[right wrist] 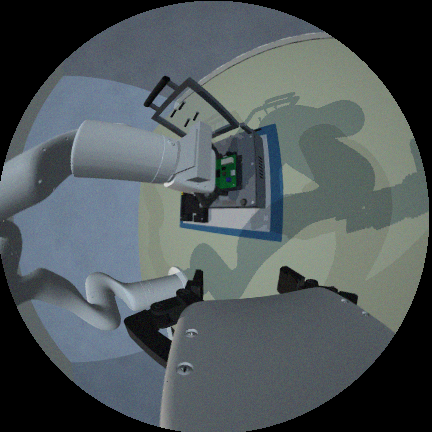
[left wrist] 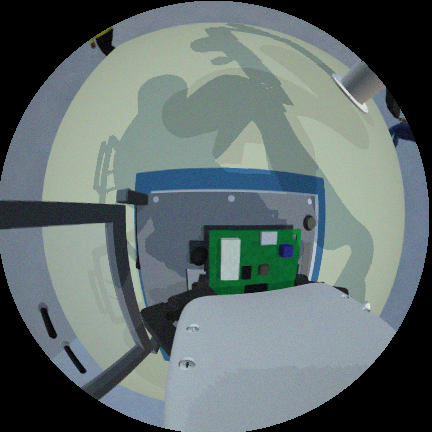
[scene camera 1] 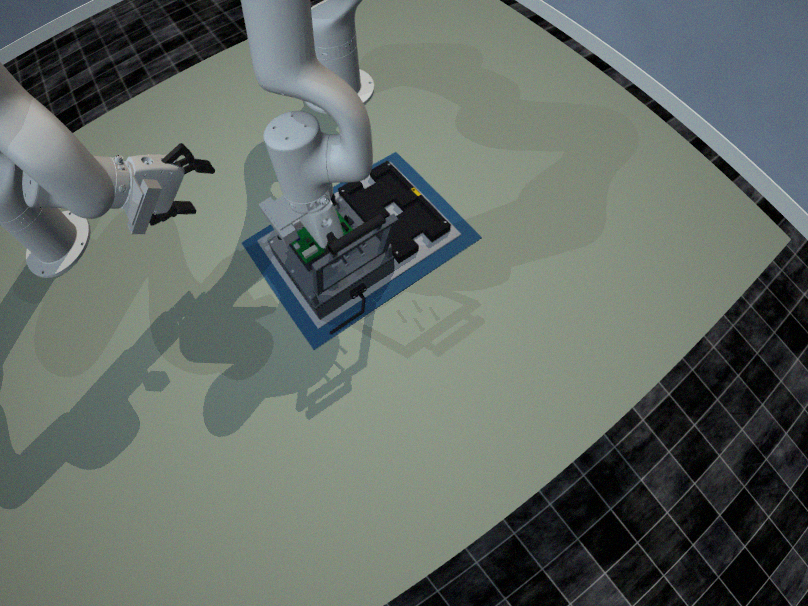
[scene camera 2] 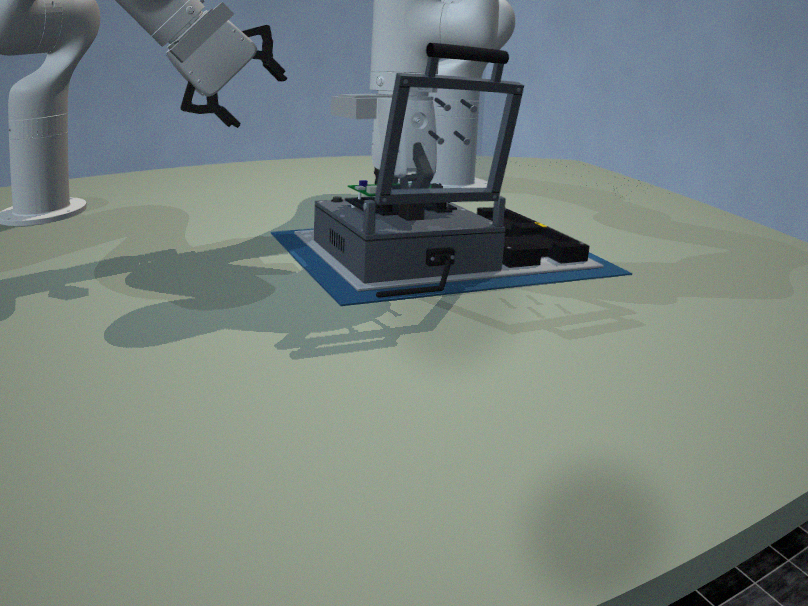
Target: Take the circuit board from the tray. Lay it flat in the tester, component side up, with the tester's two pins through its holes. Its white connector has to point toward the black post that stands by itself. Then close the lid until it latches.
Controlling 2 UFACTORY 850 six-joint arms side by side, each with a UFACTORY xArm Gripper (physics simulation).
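The green circuit board [left wrist: 275, 245] [scene camera 1: 302, 249] [right wrist: 229, 172] is component side up, a little above the grey tester [scene camera 1: 339, 298] [scene camera 2: 398, 257] [left wrist: 175, 212]. My left gripper [left wrist: 242, 274] is shut on it, its fingers at opposite edges. The white connector [left wrist: 230, 259] is on the board's side beside a round black post [left wrist: 199, 255] in the left wrist view. The pins and holes are hidden. The lid [scene camera 2: 456, 82] [right wrist: 213, 102] stands open. The black tray [scene camera 1: 424, 225] [scene camera 2: 548, 244] is beside the tester, without a visible board. My right gripper [scene camera 1: 199, 187] [scene camera 2: 258, 99] [right wrist: 242, 281] is open and empty, away from the tester.
A blue mat [scene camera 1: 287, 319] [scene camera 2: 326, 287] lies under the tester and tray. The raised lid's black handle [scene camera 2: 467, 53] stands close to my left arm. A black cable [scene camera 2: 417, 291] runs from the tester's front. A dark round knob [left wrist: 309, 223] sits near a tester corner.
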